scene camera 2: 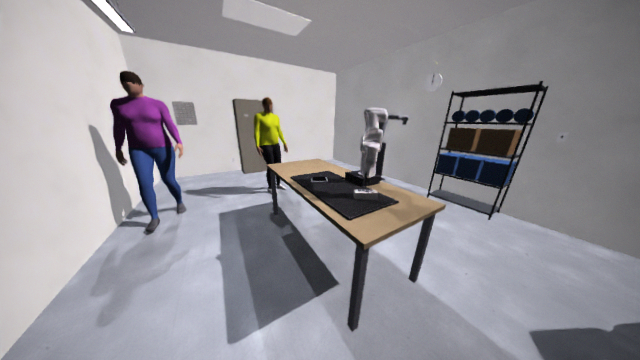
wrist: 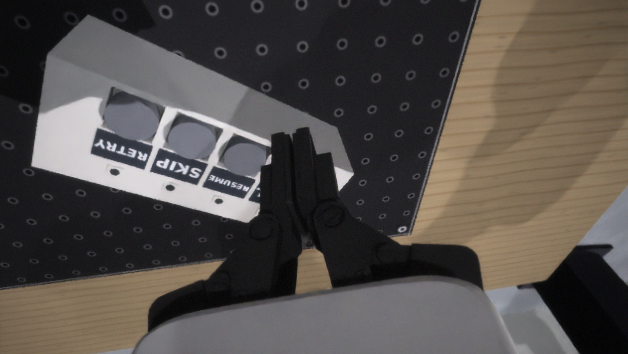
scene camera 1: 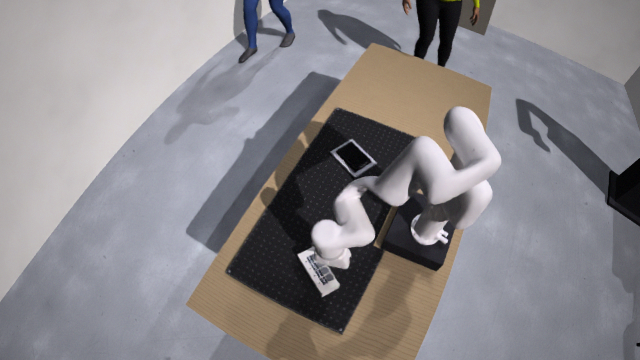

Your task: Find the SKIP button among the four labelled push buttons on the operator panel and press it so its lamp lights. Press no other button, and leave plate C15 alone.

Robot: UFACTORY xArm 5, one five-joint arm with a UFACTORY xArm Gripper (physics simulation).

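Places are measured from the arm's base along level axes (x ahead, y left, z up), in centimetres.
Pixels of known places: gripper, fingertip midpoint: [scene camera 2: 367, 184] [wrist: 298, 152] [scene camera 1: 336, 264]; arm's base, link origin: [scene camera 1: 426, 229].
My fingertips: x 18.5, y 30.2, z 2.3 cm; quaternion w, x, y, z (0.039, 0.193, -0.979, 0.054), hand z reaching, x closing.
Observation:
For each thing: its top centre in the pictures, then the offset to it from my fingertips. Level surfaces: height alone.
- white operator panel, top centre: [wrist: 207, 173] [scene camera 1: 318, 269] [scene camera 2: 365, 190] dy +4.2, dx +4.3, dz -3.2 cm
- RETRY button, top centre: [wrist: 131, 120] dy +0.8, dx +7.7, dz -3.2 cm
- RESUME button, top centre: [wrist: 245, 160] dy +3.1, dx +2.2, dz -3.2 cm
- small lamp, top centre: [wrist: 170, 187] dy +5.6, dx +6.4, dz -3.4 cm
- black dotted mat, surface height: dz -8.7 cm
- wooden table, surface height: dz -10.0 cm
- grey-framed dark flat object, top centre: [scene camera 1: 353, 155] [scene camera 2: 319, 178] dy -43.8, dx +23.4, dz -6.1 cm
The white operator panel [scene camera 1: 330, 288] [scene camera 2: 366, 196] [wrist: 67, 135] lies on the black mat. In the wrist view its grey round SKIP button [wrist: 191, 137] sits between the RETRY button [wrist: 132, 116] and the RESUME button [wrist: 244, 157]. The small lamp [wrist: 170, 188] below the SKIP label is dark. My gripper [wrist: 298, 152] is shut and empty; its fingertips appear over the panel's right end, right of RESUME, and hide the fourth button. Their height above the panel is hard to tell. No C15 label can be read.
The black dotted mat [scene camera 1: 280, 250] [scene camera 2: 350, 210] [wrist: 340, 20] lies on the wooden table [scene camera 1: 410, 80] [scene camera 2: 400, 220] [wrist: 525, 150]. A grey-framed dark flat object [scene camera 1: 353, 157] [scene camera 2: 319, 179] lies at the mat's other end. Two people stand away from the table.

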